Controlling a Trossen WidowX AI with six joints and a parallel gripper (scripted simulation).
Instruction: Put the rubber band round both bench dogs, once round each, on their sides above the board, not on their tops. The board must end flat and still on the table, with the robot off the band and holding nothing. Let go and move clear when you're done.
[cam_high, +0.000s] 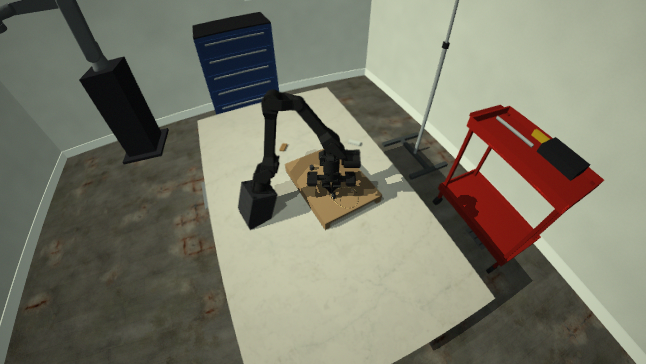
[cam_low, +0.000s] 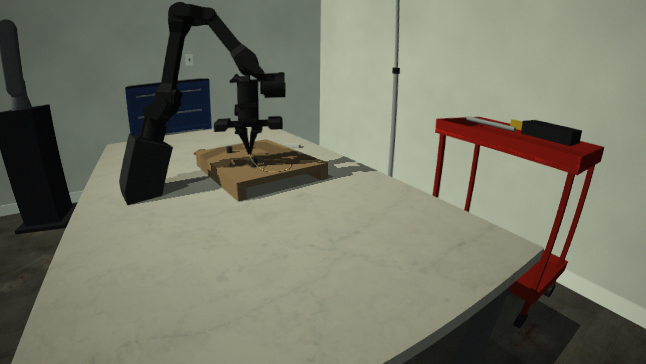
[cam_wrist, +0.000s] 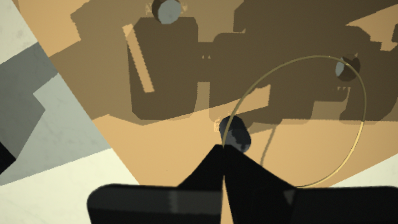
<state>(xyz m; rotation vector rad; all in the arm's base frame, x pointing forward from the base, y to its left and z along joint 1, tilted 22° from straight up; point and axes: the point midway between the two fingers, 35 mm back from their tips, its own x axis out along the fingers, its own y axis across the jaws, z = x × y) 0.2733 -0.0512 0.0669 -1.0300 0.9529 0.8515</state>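
My hand is 30 mm short of the wooden board, 100 mm to the right of it and 90 mm above it. Also, from my hand: rubber band: 230 mm ahead, 360 mm to the left, 120 mm below.
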